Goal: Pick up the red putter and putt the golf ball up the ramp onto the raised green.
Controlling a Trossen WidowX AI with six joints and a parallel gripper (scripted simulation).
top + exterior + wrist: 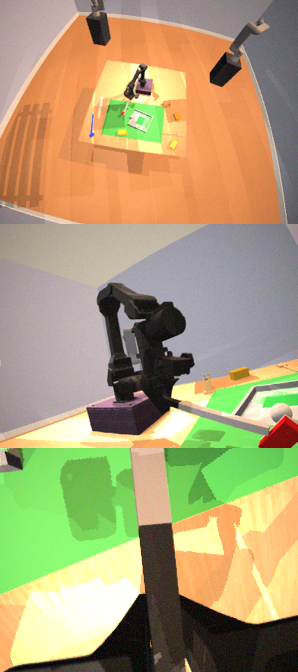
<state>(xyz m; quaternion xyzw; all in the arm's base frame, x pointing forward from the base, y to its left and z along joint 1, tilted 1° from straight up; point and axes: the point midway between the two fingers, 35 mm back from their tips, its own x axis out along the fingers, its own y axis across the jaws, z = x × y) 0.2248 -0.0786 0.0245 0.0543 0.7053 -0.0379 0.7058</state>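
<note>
Now: the red putter 12 cm ahead of my gripper tip, 1 cm to the right of it and 1 cm below it. The rest, counted from my gripper tip: white golf ball: 23 cm ahead, 7 cm to the left, 5 cm below; blue putter: 49 cm ahead, 35 cm to the right, 6 cm below.
</note>
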